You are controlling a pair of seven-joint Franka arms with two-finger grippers.
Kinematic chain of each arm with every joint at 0, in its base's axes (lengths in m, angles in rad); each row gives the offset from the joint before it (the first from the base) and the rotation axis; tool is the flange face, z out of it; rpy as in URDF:
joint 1: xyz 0 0 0.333 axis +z
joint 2: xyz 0 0 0 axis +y
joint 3: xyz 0 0 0.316 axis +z
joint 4: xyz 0.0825 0 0 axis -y
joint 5: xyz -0.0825 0 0.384 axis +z
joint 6: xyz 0 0 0 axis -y
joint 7: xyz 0.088 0 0 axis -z
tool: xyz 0 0 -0.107 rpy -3.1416 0 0
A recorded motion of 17 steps. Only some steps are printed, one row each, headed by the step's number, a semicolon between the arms.
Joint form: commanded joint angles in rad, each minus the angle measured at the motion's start. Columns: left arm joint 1, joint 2, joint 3, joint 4, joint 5, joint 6, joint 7; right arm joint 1, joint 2, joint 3, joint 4, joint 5, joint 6, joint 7.
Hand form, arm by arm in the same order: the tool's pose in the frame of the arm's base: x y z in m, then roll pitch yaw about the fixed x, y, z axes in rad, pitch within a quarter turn. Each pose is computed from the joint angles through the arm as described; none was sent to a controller.
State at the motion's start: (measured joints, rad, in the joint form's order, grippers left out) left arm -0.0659 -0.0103 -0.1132 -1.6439 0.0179 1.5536 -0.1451; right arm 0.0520 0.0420 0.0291 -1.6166 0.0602 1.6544 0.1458
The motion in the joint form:
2: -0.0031 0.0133 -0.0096 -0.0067 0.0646 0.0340 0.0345; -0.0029 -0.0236 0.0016 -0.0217 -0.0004 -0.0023 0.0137
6: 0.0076 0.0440 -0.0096 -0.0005 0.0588 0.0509 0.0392; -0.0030 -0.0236 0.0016 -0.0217 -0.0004 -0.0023 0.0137
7: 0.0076 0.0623 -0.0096 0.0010 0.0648 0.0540 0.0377; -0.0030 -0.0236 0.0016 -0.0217 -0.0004 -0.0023 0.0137
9: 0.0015 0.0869 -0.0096 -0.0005 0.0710 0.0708 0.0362; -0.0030 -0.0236 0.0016 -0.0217 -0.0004 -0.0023 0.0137
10: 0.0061 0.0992 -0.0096 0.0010 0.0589 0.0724 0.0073; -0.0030 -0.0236 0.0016 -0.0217 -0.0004 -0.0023 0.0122
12: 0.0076 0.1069 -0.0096 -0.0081 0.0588 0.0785 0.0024; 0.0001 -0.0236 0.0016 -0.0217 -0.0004 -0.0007 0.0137
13: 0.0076 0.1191 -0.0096 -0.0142 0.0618 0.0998 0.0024; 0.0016 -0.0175 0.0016 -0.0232 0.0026 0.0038 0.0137
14: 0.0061 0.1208 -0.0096 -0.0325 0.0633 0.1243 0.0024; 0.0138 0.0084 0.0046 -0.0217 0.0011 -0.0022 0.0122
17: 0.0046 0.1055 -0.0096 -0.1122 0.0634 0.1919 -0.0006; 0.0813 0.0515 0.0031 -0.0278 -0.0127 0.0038 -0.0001
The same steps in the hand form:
2: 0.5453 -0.0969 0.5870 -3.0528 0.0566 -0.0828; 0.5632 0.0509 0.5895 -3.0830 0.0142 -0.0843
6: 0.5560 -0.0927 0.5742 -3.0619 0.0654 -0.0781; 0.5632 0.0508 0.5895 -3.0830 0.0142 -0.0844
7: 0.5609 -0.0924 0.5649 -3.0567 0.0784 -0.0771; 0.5632 0.0508 0.5895 -3.0830 0.0142 -0.0844
9: 0.5677 -0.0960 0.5515 -3.0527 0.0871 -0.0836; 0.5632 0.0508 0.5895 -3.0830 0.0142 -0.0844
10: 0.5709 -0.0948 0.5452 -3.0625 0.0953 -0.0494; 0.5632 0.0508 0.5895 -3.0829 0.0141 -0.0829
12: 0.5724 -0.0941 0.5370 -3.0616 0.1056 -0.0434; 0.5632 0.0526 0.5896 -3.0827 0.0126 -0.0814
13: 0.5767 -0.0945 0.5287 -3.0609 0.1024 -0.0454; 0.5651 0.0538 0.5858 -3.0801 0.0162 -0.0804
14: 0.5776 -0.0956 0.5210 -3.0606 0.0979 -0.0490; 0.5700 0.0626 0.5713 -3.0855 0.0460 -0.0633
17: 0.5721 -0.0968 0.4976 -3.0601 0.0947 -0.0529; 0.5746 0.1000 0.5439 -3.1037 0.0862 0.0154

